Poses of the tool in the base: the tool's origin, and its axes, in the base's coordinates. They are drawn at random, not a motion.
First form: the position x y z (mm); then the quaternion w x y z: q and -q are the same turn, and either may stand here.
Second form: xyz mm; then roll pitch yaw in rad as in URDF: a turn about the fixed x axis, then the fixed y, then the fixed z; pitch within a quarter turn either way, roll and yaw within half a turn. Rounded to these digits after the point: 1 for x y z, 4 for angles.
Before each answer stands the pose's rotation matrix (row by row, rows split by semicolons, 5 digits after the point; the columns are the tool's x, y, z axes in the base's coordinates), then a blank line. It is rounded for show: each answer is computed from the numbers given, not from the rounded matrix.
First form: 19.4 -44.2 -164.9 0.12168 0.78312 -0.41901 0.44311
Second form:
0.25617 -0.76411 0.59205; -0.54844 -0.61925 -0.56192; 0.79599 -0.18076 -0.57769

19.4 -44.2 -164.9 -2.8384 -0.9206 -1.1338
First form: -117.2 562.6 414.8 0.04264 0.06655 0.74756 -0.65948
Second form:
-0.98751 0.15574 -0.02402; 0.04326 0.12132 -0.99167; -0.15153 -0.98032 -0.12654

-117.2 562.6 414.8 -1.6992 0.1521 3.0978
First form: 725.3 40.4 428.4 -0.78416 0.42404 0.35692 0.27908
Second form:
0.58944 0.74039 -0.32308; -0.13499 0.48461 0.86425; 0.79645 -0.46581 0.38559

725.3 40.4 428.4 -0.8793 -0.9214 -0.2251
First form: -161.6 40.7 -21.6 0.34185 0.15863 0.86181 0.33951
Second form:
-0.71595 0.04129 0.69693; 0.50554 0.71914 0.47673; -0.48150 0.69364 -0.53575

-161.6 40.7 -21.6 2.2285 0.5024 2.5268
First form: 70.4 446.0 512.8 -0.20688 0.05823 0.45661 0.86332
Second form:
-0.90762 0.41038 -0.08838; -0.30403 -0.49742 0.81249; 0.28947 0.76430 0.57623

70.4 446.0 512.8 0.9248 -0.2937 -2.8184
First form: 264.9 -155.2 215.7 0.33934 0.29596 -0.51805 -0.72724
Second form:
-0.59451 0.18692 -0.78206; -0.80021 -0.23294 0.55263; -0.07888 0.95436 0.28806

264.9 -155.2 215.7 1.2777 0.0790 -2.2098
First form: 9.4 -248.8 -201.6 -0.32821 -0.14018 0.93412 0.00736
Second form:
-0.74526 -0.25706 -0.61523; -0.26672 0.96059 -0.07827; 0.61111 0.10577 -0.78445

9.4 -248.8 -201.6 3.0076 -0.6575 -2.7979
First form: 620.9 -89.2 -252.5 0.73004 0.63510 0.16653 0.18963
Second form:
0.87262 -0.06535 0.48401; 0.48840 0.12138 -0.86414; -0.00228 0.99045 0.13783

620.9 -89.2 -252.5 1.4325 0.0023 0.5103
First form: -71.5 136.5 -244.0 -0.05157 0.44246 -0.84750 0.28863
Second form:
-0.60314 -0.72020 0.34283; -0.77974 0.44184 -0.44360; 0.16800 -0.53487 -0.82807

-71.5 136.5 -244.0 -2.5681 -0.1688 -2.2292
